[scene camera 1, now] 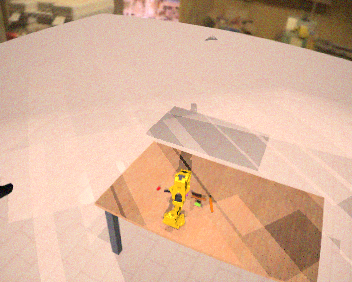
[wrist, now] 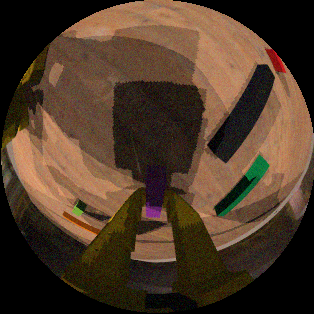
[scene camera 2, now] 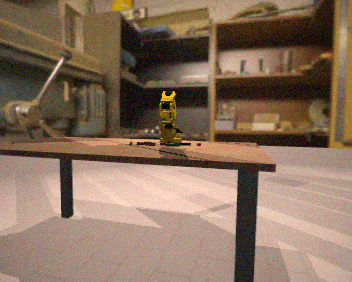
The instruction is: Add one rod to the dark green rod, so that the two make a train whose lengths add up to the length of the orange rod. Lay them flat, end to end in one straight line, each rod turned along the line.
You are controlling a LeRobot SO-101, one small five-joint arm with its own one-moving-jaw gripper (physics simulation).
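Places are measured from the arm's base along level axes (x left, y back, z up), in metres.
Pixels of known places: hand at its tool point: (wrist: pixel 146 194) (scene camera 2: pixel 164 143); arm's base at its link origin: (scene camera 1: pixel 175 217) (scene camera 2: pixel 169 141).
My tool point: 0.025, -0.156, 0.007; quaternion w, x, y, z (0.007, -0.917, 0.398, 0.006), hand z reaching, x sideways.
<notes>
Ahead of a thing's pixels: the offset from my tool point to its top centre, as dx, dy, dz. Level surfaces: height alone.
The purple rod {+0.001, -0.006, +0.003} (wrist: pixel 154 211) lies between the two jaws of my gripper (wrist: pixel 156 194), which press on its two sides low over the table. The dark green rod {+0.052, -0.053, +0.003} (wrist: pixel 258 167) (scene camera 2: pixel 174 145) lies flat to the right of the jaws in the wrist view, apart from the purple rod and partly in shadow. The orange rod {-0.156, -0.009, +0.003} (wrist: pixel 80 223) (scene camera 1: pixel 211 204) lies flat at the lower left of the wrist view, its near end hidden behind the left jaw. The jaws are too small to make out in the scene views.
A long black rod {+0.079, +0.006, +0.003} (wrist: pixel 243 114) lies beside the dark green rod. A red piece {+0.147, +0.017, +0.003} (wrist: pixel 276 60) (scene camera 1: pixel 158 188) (scene camera 2: pixel 199 144) lies beyond it. A light green piece {-0.090, +0.022, +0.003} (wrist: pixel 79 207) (scene camera 1: pixel 198 204) lies near the orange rod. The yellow arm (scene camera 1: pixel 178 197) (scene camera 2: pixel 168 117) stands on the wooden table {dz -0.008} (scene camera 1: pixel 135 185).
</notes>
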